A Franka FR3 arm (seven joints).
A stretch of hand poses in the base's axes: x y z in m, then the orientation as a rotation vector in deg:
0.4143 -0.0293 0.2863 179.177 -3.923 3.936
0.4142 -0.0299 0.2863 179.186 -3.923 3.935
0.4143 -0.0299 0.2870 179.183 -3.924 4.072
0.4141 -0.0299 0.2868 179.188 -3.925 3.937
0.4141 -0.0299 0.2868 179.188 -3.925 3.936
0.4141 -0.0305 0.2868 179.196 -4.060 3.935
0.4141 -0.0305 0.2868 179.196 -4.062 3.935
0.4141 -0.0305 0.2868 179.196 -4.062 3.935
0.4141 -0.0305 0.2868 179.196 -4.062 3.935
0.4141 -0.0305 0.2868 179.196 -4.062 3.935
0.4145 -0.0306 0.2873 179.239 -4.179 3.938
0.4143 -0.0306 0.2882 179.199 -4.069 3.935
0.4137 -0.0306 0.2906 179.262 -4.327 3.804
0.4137 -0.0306 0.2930 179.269 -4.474 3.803
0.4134 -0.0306 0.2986 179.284 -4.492 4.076
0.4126 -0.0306 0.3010 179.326 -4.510 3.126
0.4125 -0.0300 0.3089 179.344 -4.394 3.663
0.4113 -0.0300 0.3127 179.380 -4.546 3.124
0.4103 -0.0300 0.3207 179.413 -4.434 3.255
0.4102 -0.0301 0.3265 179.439 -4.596 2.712
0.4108 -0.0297 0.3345 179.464 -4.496 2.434
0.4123 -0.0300 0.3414 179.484 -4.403 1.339
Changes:
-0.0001 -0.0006 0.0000 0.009 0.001 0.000
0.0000 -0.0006 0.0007 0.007 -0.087 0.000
-0.0002 -0.0006 0.0005 0.011 -0.001 -0.001
-0.0002 -0.0006 0.0005 0.011 0.000 -0.001
-0.0002 -0.0012 0.0005 0.024 0.000 -0.087
-0.0002 -0.0012 0.0005 0.024 0.000 -0.088
-0.0002 -0.0012 0.0005 0.024 0.000 -0.088
-0.0002 -0.0012 0.0005 0.024 0.000 -0.088
-0.0002 -0.0012 0.0005 0.024 0.000 -0.088
0.0002 -0.0013 0.0010 0.071 -0.003 -0.161
0.0000 -0.0013 0.0019 0.027 0.000 -0.092
-0.0006 -0.0013 0.0043 0.099 0.082 -0.255
-0.0006 -0.0013 0.0067 0.111 0.082 -0.349
-0.0009 -0.0013 0.0123 0.129 -0.093 -0.359
-0.0017 -0.0013 0.0147 0.166 0.514 -0.373
-0.0018 -0.0007 0.0226 0.182 0.171 -0.296
-0.0030 -0.0007 0.0264 0.222 0.514 -0.394
-0.0040 -0.0007 0.0344 0.251 0.431 -0.320
-0.0041 -0.0008 0.0402 0.282 0.776 -0.425
-0.0035 -0.0004 0.0482 0.303 0.954 -0.362
-0.0020 -0.0007 0.0551 0.323 1.653 -0.306

